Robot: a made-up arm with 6 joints.
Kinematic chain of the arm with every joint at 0, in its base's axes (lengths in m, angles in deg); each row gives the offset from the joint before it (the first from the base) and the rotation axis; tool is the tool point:
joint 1: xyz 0 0 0.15 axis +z
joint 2: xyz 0 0 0 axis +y
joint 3: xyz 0 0 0.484 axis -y
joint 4: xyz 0 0 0 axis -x
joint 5: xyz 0.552 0 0 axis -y
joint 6: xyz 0 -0.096 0 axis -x
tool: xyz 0 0 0
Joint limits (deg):
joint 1: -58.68..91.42
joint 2: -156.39..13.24
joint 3: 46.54..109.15
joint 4: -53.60..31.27
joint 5: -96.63..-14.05
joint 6: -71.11..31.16
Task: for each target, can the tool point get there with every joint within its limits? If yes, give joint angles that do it. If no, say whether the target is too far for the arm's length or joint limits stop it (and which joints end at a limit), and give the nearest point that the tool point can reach.
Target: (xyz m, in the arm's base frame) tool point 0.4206 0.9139 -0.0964
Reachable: no: joint limits stop it (at a limit: joint 1, joint 3, joint 4) | nearest point -0.4956 0.7049 -0.2269 | short by 0.949 m
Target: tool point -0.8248 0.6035 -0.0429
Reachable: yes | joints -41.41 -98.61 91.48 14.57 -46.26 -7.07
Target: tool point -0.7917 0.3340 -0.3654
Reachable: yes | joints -29.24 -137.91 59.77 -7.20 -24.02 19.69
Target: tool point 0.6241 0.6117 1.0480
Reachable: no: too far | nearest point 0.4281 0.4196 0.8943 | short by 0.315 m
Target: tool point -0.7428 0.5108 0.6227
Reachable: yes | joints -40.50 -75.09 67.86 -11.70 -87.82 17.45
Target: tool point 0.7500 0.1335 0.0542
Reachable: no: joint limits stop it (at a limit: joint 2, joint 3, joint 4) | nearest point 0.6077 0.1082 0.8596 | short by 0.818 m
